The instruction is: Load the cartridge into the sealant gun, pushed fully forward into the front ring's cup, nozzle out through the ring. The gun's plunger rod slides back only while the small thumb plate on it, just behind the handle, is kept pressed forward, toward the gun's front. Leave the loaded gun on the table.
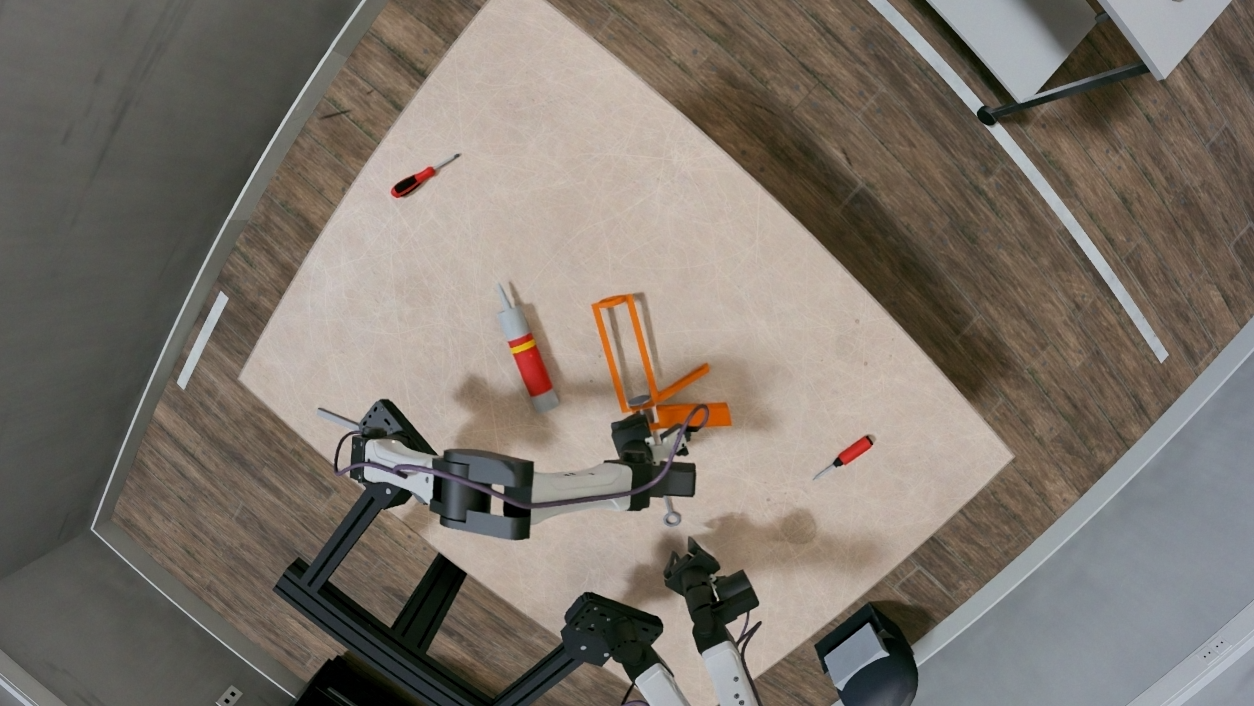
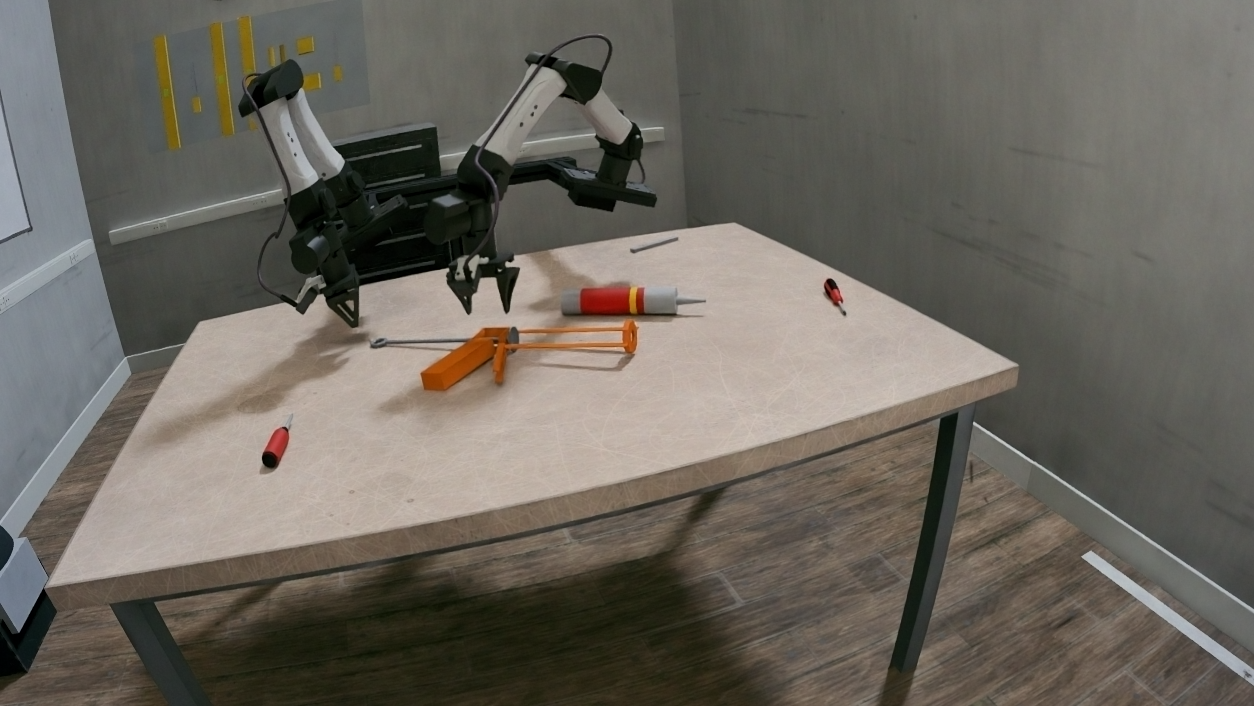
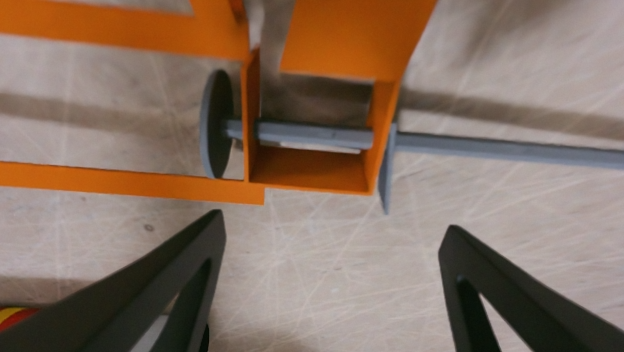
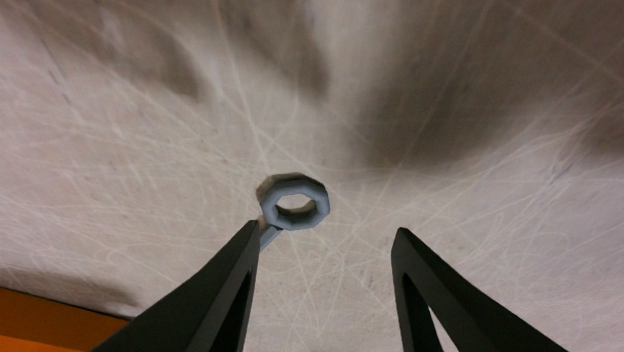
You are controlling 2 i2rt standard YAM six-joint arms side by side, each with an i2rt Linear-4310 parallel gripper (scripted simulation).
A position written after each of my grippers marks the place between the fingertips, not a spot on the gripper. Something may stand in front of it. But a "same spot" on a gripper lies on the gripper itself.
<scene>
my right gripper: image 1; image 2 355, 322; image 4; not seen in image 3 (out of frame)
same spot on my right gripper: (image 4: 422, 279) = (image 1: 679, 559)
</scene>
